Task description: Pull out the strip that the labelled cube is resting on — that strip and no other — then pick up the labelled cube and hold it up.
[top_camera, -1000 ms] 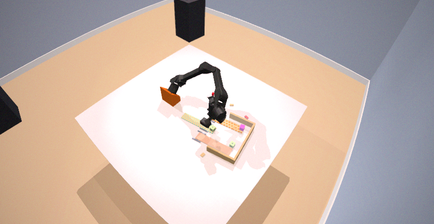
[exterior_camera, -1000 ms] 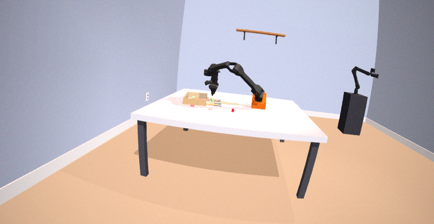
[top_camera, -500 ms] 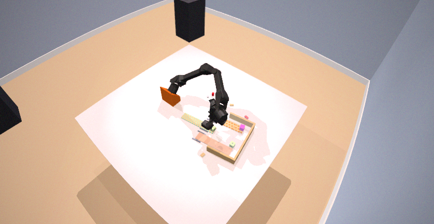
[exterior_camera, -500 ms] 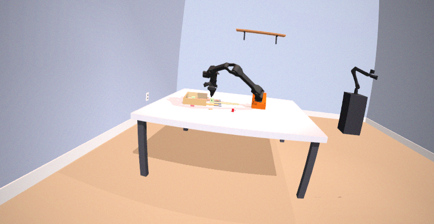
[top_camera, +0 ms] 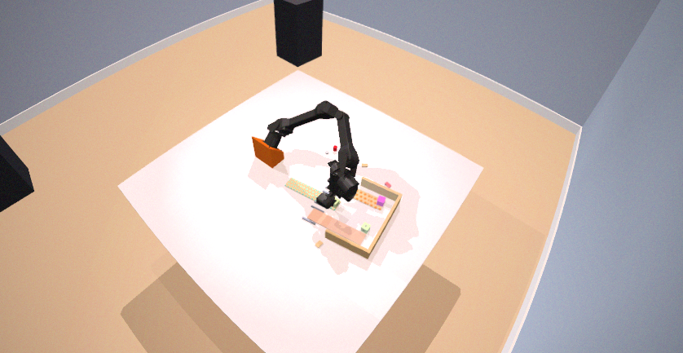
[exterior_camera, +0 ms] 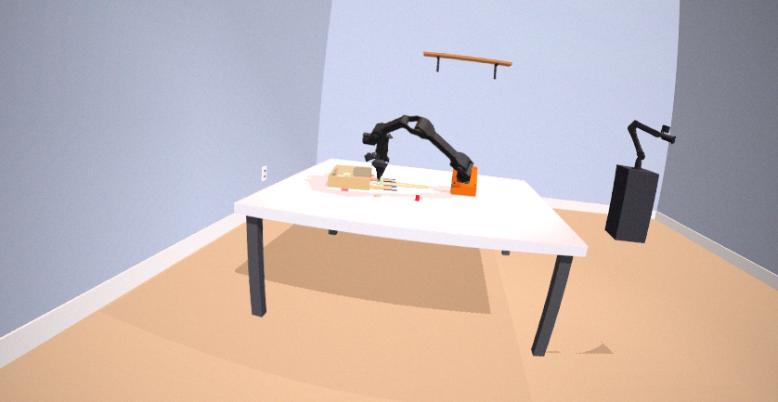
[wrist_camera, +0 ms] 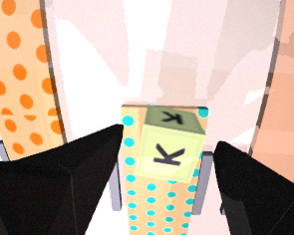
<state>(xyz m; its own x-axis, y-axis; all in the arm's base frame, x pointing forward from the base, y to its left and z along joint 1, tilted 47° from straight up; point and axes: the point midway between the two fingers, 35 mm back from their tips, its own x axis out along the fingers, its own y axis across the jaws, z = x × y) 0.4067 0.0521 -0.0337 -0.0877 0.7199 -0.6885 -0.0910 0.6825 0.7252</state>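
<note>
Right now the teal-dotted strip is 110 mm behind my gripper tip, 30 mm to the right of it and 20 mm below it.
</note>
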